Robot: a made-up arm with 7 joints. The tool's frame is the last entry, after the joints.
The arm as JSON. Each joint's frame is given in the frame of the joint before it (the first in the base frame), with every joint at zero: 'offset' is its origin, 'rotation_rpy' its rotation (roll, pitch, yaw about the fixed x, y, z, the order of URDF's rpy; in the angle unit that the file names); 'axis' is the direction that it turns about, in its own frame. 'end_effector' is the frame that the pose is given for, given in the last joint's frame.
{
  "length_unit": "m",
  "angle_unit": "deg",
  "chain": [
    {
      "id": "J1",
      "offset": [
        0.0,
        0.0,
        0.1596
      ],
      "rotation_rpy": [
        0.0,
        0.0,
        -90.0
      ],
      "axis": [
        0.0,
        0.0,
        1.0
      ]
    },
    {
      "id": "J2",
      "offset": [
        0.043,
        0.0,
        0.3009
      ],
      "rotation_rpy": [
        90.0,
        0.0,
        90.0
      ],
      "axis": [
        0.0,
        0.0,
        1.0
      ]
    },
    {
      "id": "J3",
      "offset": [
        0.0,
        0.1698,
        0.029
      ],
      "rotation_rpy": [
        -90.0,
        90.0,
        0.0
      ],
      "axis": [
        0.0,
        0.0,
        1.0
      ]
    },
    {
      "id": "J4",
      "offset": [
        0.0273,
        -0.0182,
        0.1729
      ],
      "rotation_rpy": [
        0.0,
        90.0,
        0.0
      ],
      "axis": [
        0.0,
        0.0,
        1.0
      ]
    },
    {
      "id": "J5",
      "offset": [
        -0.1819,
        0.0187,
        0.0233
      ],
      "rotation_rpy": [
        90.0,
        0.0,
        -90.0
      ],
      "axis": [
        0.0,
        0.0,
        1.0
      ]
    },
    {
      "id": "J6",
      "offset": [
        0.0,
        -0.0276,
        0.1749
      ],
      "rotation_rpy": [
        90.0,
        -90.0,
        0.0
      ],
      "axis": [
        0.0,
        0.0,
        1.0
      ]
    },
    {
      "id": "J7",
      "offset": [
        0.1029,
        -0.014,
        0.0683
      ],
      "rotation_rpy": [
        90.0,
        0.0,
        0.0
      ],
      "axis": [
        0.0,
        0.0,
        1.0
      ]
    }
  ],
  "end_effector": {
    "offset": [
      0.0,
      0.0,
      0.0
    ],
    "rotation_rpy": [
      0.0,
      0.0,
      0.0
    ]
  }
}
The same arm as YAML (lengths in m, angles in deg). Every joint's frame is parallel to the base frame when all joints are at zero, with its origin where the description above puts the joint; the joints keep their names.
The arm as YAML. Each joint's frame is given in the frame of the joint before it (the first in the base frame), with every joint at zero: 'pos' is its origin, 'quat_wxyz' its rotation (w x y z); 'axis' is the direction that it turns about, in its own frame. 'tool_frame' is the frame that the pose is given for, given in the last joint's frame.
length_unit: m
angle_unit: deg
joints:
  - joint: J1
    pos: [0.0, 0.0, 0.1596]
    quat_wxyz: [1.0, 0.0, 0.0, 0.0]
    axis: "+z"
  - joint: J2
    pos: [0.0, -0.043, 0.3009]
    quat_wxyz: [1.0, 0.0, 0.0, 0.0]
    axis: "-y"
  - joint: J3
    pos: [0.0, -0.029, 0.1698]
    quat_wxyz: [1.0, 0.0, 0.0, 0.0]
    axis: "+z"
  - joint: J4
    pos: [0.0182, 0.0273, 0.1729]
    quat_wxyz: [1.0, 0.0, 0.0, 0.0]
    axis: "+y"
  - joint: J5
    pos: [-0.0187, 0.0233, 0.1819]
    quat_wxyz: [1.0, 0.0, 0.0, 0.0]
    axis: "+z"
  - joint: J6
    pos: [0.0, -0.0276, 0.1749]
    quat_wxyz: [1.0, 0.0, 0.0, 0.0]
    axis: "-y"
  - joint: J7
    pos: [0.014, -0.0683, 0.1029]
    quat_wxyz: [1.0, 0.0, 0.0, 0.0]
    axis: "+x"
tool_frame:
  pos: [0.0, 0.0, 0.0]
  quat_wxyz: [0.0, 0.707107, 0.0, 0.707107]

